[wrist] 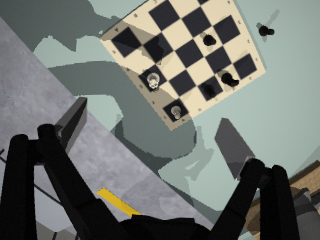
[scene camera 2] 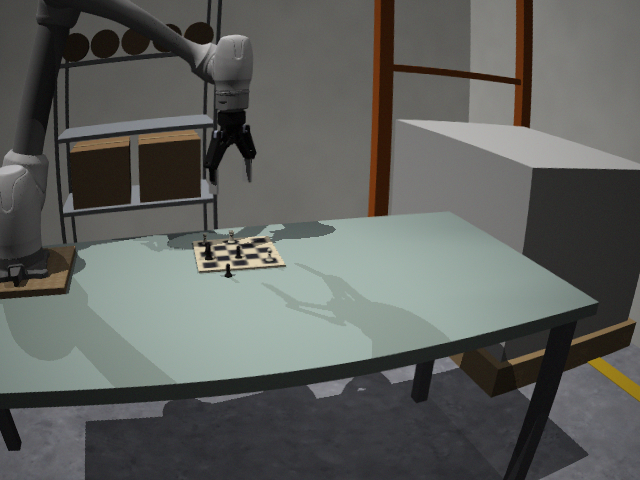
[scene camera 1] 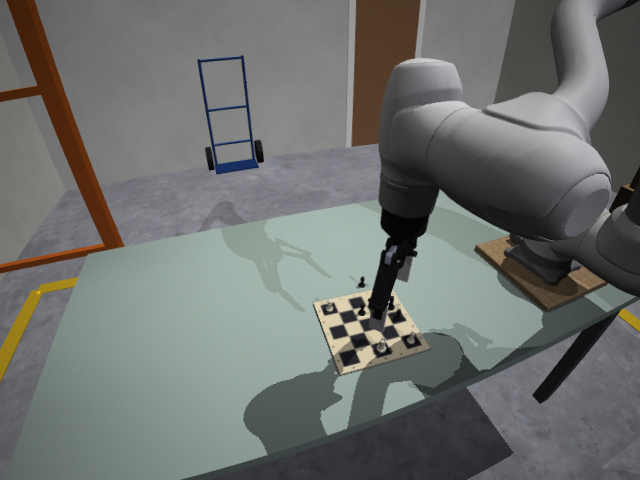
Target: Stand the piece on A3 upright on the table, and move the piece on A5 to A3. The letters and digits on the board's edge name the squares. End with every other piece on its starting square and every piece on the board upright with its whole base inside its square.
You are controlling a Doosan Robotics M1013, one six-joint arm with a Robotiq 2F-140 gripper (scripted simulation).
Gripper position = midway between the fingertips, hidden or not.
In view: the gripper (scene camera 1: 390,302) and a chessboard (scene camera 1: 353,344).
The chessboard shows as well in the wrist view (wrist: 172,46) and in scene camera 2 (scene camera 2: 253,250). The gripper is seen too in the wrist view (wrist: 154,119) and in scene camera 2 (scene camera 2: 230,187).
